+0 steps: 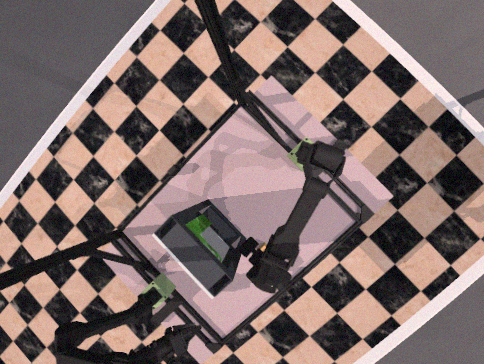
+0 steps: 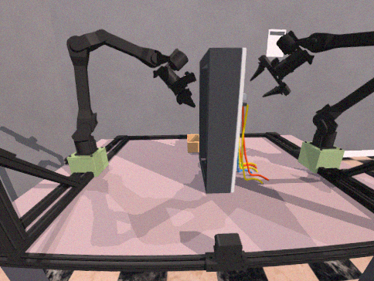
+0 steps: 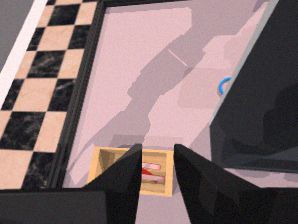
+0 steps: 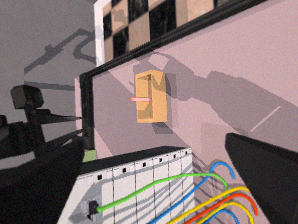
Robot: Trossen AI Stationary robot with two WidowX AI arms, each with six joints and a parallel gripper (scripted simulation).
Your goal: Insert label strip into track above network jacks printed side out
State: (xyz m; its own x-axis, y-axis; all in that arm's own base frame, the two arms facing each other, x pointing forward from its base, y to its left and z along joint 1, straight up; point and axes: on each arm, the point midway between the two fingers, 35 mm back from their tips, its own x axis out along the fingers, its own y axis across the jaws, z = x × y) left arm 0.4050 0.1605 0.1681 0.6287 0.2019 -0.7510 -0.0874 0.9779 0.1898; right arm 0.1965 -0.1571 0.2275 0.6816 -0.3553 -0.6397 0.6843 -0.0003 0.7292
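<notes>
Right now the label strip is 210 mm below my left hand, 70 mm ahead of it and 10 mm to the left of it. Round my left hand: rack panel: 190 mm behind, 120 mm to the right, 50 mm below.
</notes>
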